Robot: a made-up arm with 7 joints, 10 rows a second.
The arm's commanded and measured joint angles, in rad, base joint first. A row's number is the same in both.
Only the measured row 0 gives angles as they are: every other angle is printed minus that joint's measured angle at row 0.
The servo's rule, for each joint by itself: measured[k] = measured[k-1] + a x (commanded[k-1-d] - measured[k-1]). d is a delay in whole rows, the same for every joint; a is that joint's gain. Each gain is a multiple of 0.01, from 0.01 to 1. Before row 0 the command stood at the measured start. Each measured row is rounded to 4 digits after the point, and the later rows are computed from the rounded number. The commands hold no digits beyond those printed.
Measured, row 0:
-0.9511 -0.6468 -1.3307 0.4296 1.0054 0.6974 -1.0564
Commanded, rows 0 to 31:
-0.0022 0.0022 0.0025 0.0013 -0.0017 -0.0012 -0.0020
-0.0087 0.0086 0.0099 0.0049 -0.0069 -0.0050 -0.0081
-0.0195 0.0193 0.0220 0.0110 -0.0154 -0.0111 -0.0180
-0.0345 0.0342 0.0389 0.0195 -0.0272 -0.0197 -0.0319
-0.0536 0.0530 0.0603 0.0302 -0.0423 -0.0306 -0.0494
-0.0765 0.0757 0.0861 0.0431 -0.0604 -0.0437 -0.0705
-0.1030 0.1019 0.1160 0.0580 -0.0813 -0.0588 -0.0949
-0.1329 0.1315 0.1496 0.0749 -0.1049 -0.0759 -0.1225
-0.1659 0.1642 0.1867 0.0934 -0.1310 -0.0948 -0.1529
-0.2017 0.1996 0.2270 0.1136 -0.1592 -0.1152 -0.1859
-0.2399 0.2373 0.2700 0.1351 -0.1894 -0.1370 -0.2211
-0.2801 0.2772 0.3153 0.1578 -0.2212 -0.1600 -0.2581
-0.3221 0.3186 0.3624 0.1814 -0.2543 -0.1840 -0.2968
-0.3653 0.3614 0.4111 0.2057 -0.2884 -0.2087 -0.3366
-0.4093 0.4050 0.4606 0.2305 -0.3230 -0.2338 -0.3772
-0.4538 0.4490 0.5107 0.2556 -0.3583 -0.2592 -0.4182
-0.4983 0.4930 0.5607 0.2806 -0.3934 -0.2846 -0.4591
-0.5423 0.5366 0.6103 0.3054 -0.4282 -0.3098 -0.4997
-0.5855 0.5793 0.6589 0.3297 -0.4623 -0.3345 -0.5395
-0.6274 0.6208 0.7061 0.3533 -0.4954 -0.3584 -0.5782
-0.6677 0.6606 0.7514 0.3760 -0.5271 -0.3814 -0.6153
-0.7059 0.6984 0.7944 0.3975 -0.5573 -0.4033 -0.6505
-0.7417 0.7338 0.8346 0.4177 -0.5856 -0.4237 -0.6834
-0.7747 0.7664 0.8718 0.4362 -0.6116 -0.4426 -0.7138
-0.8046 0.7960 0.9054 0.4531 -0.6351 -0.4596 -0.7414
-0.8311 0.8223 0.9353 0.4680 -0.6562 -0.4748 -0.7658
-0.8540 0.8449 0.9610 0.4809 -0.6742 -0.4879 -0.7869
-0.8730 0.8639 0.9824 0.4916 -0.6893 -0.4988 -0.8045
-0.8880 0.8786 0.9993 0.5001 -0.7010 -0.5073 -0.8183
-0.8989 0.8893 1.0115 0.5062 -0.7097 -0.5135 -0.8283
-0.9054 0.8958 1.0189 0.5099 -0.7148 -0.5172 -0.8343
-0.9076 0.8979 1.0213 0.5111 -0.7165 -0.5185 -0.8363
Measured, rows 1 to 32:
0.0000 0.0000 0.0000 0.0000 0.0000 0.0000 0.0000
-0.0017 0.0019 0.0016 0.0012 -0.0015 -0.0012 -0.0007
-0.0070 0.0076 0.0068 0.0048 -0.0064 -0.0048 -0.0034
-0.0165 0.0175 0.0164 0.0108 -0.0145 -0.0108 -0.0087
-0.0302 0.0317 0.0306 0.0192 -0.0259 -0.0193 -0.0171
-0.0480 0.0498 0.0493 0.0298 -0.0407 -0.0301 -0.0287
-0.0697 0.0718 0.0725 0.0426 -0.0584 -0.0432 -0.0437
-0.0950 0.0974 0.0999 0.0574 -0.0790 -0.0582 -0.0621
-0.1238 0.1264 0.1312 0.0742 -0.1023 -0.0752 -0.0838
-0.1558 0.1585 0.1662 0.0926 -0.1281 -0.0940 -0.1087
-0.1907 0.1934 0.2045 0.1128 -0.1561 -0.1144 -0.1365
-0.2281 0.2307 0.2458 0.1342 -0.1861 -0.1361 -0.1670
-0.2676 0.2702 0.2896 0.1569 -0.2177 -0.1590 -0.1998
-0.3090 0.3113 0.3355 0.1804 -0.2506 -0.1830 -0.2347
-0.3518 0.3539 0.3831 0.2047 -0.2846 -0.2077 -0.2714
-0.3955 0.3973 0.4319 0.2295 -0.3192 -0.2328 -0.3095
-0.4398 0.4412 0.4815 0.2546 -0.3544 -0.2581 -0.3486
-0.4843 0.4852 0.5314 0.2796 -0.3895 -0.2835 -0.3884
-0.5284 0.5289 0.5811 0.3044 -0.4243 -0.3087 -0.4285
-0.5718 0.5717 0.6301 0.3287 -0.4585 -0.3335 -0.4685
-0.6141 0.6134 0.6780 0.3523 -0.4917 -0.3574 -0.5080
-0.6548 0.6535 0.7242 0.3751 -0.5236 -0.3804 -0.5466
-0.6936 0.6917 0.7684 0.3966 -0.5539 -0.4024 -0.5840
-0.7302 0.7275 0.8101 0.4169 -0.5824 -0.4228 -0.6198
-0.7640 0.7606 0.8490 0.4354 -0.6087 -0.4418 -0.6536
-0.7949 0.7907 0.8845 0.4524 -0.6325 -0.4589 -0.6852
-0.8224 0.8176 0.9165 0.4674 -0.6538 -0.4742 -0.7142
-0.8464 0.8408 0.9445 0.4804 -0.6722 -0.4874 -0.7404
-0.8666 0.8604 0.9684 0.4912 -0.6876 -0.4983 -0.7635
-0.8829 0.8759 0.9879 0.4997 -0.6997 -0.5069 -0.7832
-0.8951 0.8873 1.0028 0.5059 -0.7087 -0.5132 -0.7994
-0.9029 0.8945 1.0129 0.5097 -0.7142 -0.5170 -0.8120
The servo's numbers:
d 1
a 0.76 0.85 0.63 0.96 0.90 0.96 0.36

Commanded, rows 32 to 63:
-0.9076 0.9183 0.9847 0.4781 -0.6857 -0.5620 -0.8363
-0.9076 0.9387 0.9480 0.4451 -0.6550 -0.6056 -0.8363
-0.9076 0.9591 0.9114 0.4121 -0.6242 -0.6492 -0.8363
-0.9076 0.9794 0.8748 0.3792 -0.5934 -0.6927 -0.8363
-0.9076 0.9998 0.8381 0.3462 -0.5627 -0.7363 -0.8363
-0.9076 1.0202 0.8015 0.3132 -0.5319 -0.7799 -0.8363
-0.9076 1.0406 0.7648 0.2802 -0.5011 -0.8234 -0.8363
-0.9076 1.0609 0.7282 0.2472 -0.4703 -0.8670 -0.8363
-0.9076 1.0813 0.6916 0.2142 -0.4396 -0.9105 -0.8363
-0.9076 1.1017 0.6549 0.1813 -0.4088 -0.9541 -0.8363
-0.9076 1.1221 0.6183 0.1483 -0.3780 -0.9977 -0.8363
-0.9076 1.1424 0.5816 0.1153 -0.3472 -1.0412 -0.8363
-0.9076 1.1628 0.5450 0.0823 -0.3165 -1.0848 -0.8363
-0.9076 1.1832 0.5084 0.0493 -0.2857 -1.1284 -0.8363
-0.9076 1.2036 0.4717 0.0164 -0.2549 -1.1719 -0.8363
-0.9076 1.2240 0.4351 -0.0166 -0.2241 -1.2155 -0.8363
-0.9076 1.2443 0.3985 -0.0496 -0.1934 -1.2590 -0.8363
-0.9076 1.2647 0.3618 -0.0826 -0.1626 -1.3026 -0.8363
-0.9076 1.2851 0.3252 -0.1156 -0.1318 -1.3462 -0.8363
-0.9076 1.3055 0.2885 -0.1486 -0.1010 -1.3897 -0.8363
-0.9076 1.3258 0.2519 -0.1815 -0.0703 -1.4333 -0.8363
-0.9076 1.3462 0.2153 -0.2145 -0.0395 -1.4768 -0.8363
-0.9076 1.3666 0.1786 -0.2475 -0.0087 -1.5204 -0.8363
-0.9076 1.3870 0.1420 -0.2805 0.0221 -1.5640 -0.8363
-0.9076 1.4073 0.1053 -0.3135 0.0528 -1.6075 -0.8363
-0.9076 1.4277 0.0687 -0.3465 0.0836 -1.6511 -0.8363
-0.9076 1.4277 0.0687 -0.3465 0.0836 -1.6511 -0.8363
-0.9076 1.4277 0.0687 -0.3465 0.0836 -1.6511 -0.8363
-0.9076 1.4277 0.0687 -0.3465 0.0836 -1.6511 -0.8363
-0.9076 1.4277 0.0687 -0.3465 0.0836 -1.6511 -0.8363
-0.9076 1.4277 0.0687 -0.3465 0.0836 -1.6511 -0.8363
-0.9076 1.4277 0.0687 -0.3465 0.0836 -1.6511 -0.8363
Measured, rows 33 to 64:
-0.9065 0.8974 1.0182 0.5110 -0.7163 -0.5184 -0.8207
-0.9073 0.9152 0.9971 0.4794 -0.6888 -0.5603 -0.8263
-0.9075 0.9352 0.9662 0.4465 -0.6584 -0.6038 -0.8299
-0.9076 0.9555 0.9317 0.4135 -0.6276 -0.6474 -0.8322
-0.9076 0.9758 0.8959 0.3806 -0.5968 -0.6909 -0.8337
-0.9076 0.9962 0.8595 0.3476 -0.5661 -0.7345 -0.8346
-0.9076 1.0166 0.8230 0.3146 -0.5353 -0.7781 -0.8352
-0.9076 1.0370 0.7863 0.2816 -0.5045 -0.8216 -0.8356
-0.9076 1.0573 0.7497 0.2486 -0.4737 -0.8652 -0.8359
-0.9076 1.0777 0.7131 0.2156 -0.4430 -0.9087 -0.8360
-0.9076 1.0981 0.6764 0.1827 -0.4122 -0.9523 -0.8361
-0.9076 1.1185 0.6398 0.1497 -0.3814 -0.9959 -0.8362
-0.9076 1.1388 0.6031 0.1167 -0.3506 -1.0394 -0.8362
-0.9076 1.1592 0.5665 0.0837 -0.3199 -1.0830 -0.8362
-0.9076 1.1796 0.5299 0.0507 -0.2891 -1.1266 -0.8362
-0.9076 1.2000 0.4932 0.0178 -0.2583 -1.1701 -0.8362
-0.9076 1.2204 0.4566 -0.0152 -0.2275 -1.2137 -0.8362
-0.9076 1.2407 0.4200 -0.0482 -0.1968 -1.2572 -0.8362
-0.9076 1.2611 0.3833 -0.0812 -0.1660 -1.3008 -0.8362
-0.9076 1.2815 0.3467 -0.1142 -0.1352 -1.3444 -0.8362
-0.9076 1.3019 0.3100 -0.1472 -0.1044 -1.3879 -0.8362
-0.9076 1.3222 0.2734 -0.1801 -0.0737 -1.4315 -0.8362
-0.9076 1.3426 0.2368 -0.2131 -0.0429 -1.4750 -0.8362
-0.9076 1.3630 0.2001 -0.2461 -0.0121 -1.5186 -0.8362
-0.9076 1.3834 0.1635 -0.2791 0.0187 -1.5622 -0.8362
-0.9076 1.4037 0.1268 -0.3121 0.0494 -1.6057 -0.8362
-0.9076 1.4241 0.0902 -0.3451 0.0802 -1.6493 -0.8362
-0.9076 1.4272 0.0767 -0.3464 0.0833 -1.6510 -0.8362
-0.9076 1.4276 0.0717 -0.3465 0.0836 -1.6511 -0.8362
-0.9076 1.4277 0.0698 -0.3465 0.0836 -1.6511 -0.8362
-0.9076 1.4277 0.0691 -0.3465 0.0836 -1.6511 -0.8362
-0.9076 1.4277 0.0688 -0.3465 0.0836 -1.6511 -0.8362

